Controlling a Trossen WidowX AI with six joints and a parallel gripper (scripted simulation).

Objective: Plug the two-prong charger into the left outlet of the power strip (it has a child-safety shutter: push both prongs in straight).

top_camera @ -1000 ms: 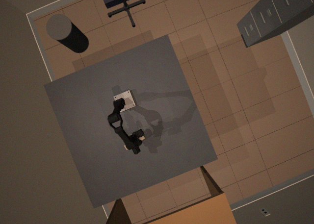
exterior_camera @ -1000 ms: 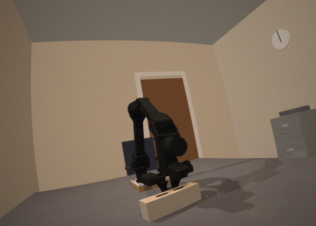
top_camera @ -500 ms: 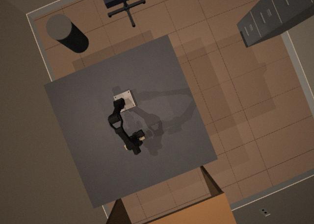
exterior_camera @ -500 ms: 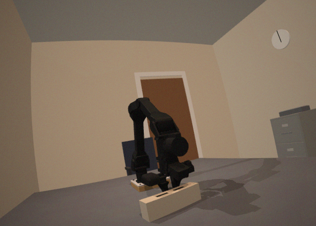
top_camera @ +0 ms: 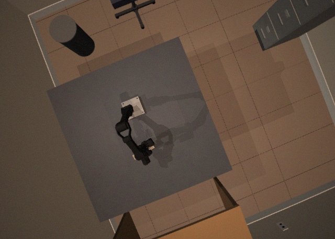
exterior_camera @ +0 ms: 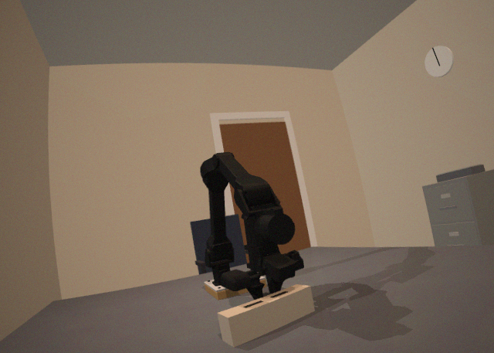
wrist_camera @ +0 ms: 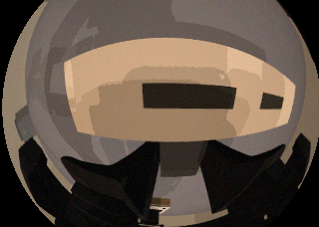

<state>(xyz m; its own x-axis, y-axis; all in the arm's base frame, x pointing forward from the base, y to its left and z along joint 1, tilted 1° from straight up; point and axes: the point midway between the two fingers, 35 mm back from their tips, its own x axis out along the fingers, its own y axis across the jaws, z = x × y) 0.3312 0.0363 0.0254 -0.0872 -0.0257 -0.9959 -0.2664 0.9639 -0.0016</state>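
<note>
My gripper tip is now 2 cm short of the two-prong charger and 1 cm below it.
</note>
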